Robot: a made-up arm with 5 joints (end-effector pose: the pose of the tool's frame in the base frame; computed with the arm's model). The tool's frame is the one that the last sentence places.
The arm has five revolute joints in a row. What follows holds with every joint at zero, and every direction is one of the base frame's.
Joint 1 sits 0.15 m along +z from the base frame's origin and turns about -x.
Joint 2 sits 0.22 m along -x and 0.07 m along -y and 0.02 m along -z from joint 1 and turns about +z.
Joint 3 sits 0.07 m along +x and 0.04 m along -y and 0.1 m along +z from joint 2 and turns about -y.
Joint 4 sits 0.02 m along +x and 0.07 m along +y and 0.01 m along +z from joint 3 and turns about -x.
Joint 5 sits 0.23 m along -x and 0.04 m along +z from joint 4 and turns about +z.
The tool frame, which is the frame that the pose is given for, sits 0.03 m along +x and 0.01 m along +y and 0.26 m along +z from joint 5; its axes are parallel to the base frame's.
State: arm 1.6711 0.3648 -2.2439 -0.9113 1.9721
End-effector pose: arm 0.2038 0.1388 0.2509 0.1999 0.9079 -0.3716
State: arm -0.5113 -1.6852 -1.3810 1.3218 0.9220
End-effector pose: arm 0.0961 -0.3087 0.3055 1.2258 1.2435 0.6518
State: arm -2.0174 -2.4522 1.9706 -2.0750 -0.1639
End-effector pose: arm -0.5700 0.0538 0.1160 1.2863 -0.5932 -1.3159
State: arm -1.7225 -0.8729 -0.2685 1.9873 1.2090
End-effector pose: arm -0.1049 -0.0374 0.3936 0.3650 0.7827 1.6251
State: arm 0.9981 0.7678 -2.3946 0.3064 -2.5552
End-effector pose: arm 0.0327 0.1782 -0.1020 2.7765 0.6174 0.2951
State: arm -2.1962 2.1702 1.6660 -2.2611 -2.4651
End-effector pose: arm -0.2326 -0.0582 0.4475 0.6707 -0.6551 2.2705
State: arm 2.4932 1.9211 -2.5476 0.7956 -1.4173
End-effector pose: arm -0.5567 -0.1628 0.0386 0.9468 -0.7388 -0.7051
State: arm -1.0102 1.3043 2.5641 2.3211 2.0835
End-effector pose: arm -0.3465 0.0818 0.5222 0.1571 -0.6728 0.1428
